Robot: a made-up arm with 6 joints. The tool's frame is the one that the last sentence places.
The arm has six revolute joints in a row. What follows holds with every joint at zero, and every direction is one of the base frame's.
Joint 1 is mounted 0.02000 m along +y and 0.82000 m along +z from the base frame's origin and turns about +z.
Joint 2 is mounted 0.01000 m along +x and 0.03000 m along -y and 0.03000 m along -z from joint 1 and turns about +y.
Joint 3 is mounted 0.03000 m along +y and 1.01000 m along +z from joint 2 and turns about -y.
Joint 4 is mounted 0.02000 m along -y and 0.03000 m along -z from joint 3 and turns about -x.
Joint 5 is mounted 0.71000 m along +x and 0.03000 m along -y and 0.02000 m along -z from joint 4 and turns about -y.
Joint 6 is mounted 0.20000 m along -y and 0.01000 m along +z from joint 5 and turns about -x.
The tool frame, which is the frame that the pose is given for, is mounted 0.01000 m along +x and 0.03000 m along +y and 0.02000 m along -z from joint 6; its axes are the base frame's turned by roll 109.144, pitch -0.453 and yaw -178.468 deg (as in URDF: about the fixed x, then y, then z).
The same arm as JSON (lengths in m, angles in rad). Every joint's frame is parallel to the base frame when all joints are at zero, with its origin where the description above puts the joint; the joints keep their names.
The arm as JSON. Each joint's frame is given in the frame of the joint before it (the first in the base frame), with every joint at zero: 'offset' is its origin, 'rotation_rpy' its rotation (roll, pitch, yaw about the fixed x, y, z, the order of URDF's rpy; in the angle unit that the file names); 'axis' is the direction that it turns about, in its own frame. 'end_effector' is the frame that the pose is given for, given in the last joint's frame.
{"length_unit": "m", "angle_unit": "rad", "chain": [{"id": "joint 1", "offset": [0.0, 0.02, 0.82], "rotation_rpy": [0.0, 0.0, 0.0], "axis": [0.0, 0.0, 1.0]}, {"id": "joint 2", "offset": [0.01, -0.03, -0.03], "rotation_rpy": [0.0, 0.0, 0.0], "axis": [0.0, 1.0, 0.0]}, {"id": "joint 3", "offset": [0.0, 0.03, 1.01], "rotation_rpy": [0.0, 0.0, 0.0], "axis": [0.0, -1.0, 0.0]}, {"id": "joint 4", "offset": [0.0, -0.02, -0.03], "rotation_rpy": [0.0, 0.0, 0.0], "axis": [-1.0, 0.0, 0.0]}, {"id": "joint 5", "offset": [0.71, -0.03, -0.02], "rotation_rpy": [0.0, 0.0, 0.0], "axis": [0.0, -1.0, 0.0]}, {"id": "joint 6", "offset": [0.0, -0.2, 0.01], "rotation_rpy": [0.0, 0.0, 0.0], "axis": [-1.0, 0.0, 0.0]}], "end_effector": {"offset": [0.01, 0.03, -0.02], "rotation_rpy": [1.9049, -0.0079, -3.1149]}}
